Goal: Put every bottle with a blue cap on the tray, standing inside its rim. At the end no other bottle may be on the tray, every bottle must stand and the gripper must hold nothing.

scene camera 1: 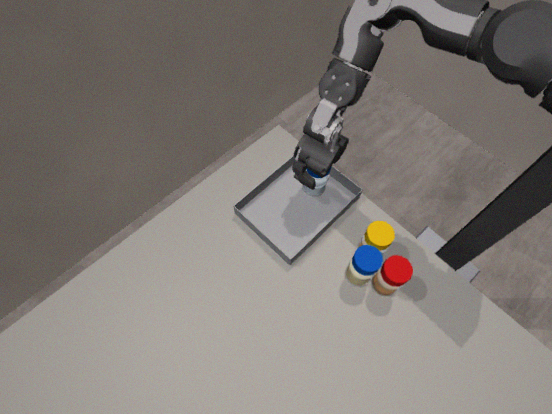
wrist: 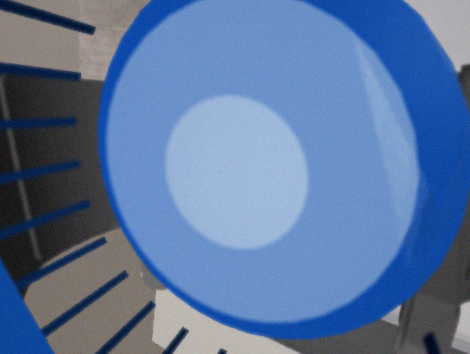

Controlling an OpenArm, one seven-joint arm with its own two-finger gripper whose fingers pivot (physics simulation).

Labels:
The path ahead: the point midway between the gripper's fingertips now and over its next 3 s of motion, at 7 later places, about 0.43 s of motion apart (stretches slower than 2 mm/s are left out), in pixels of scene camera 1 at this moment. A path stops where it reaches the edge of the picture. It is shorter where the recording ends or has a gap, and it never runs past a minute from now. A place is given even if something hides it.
My gripper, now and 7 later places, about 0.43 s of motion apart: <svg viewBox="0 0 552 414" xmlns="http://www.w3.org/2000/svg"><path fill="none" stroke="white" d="M311 172L311 172L310 172L310 161L329 152L388 237L414 254L410 266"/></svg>

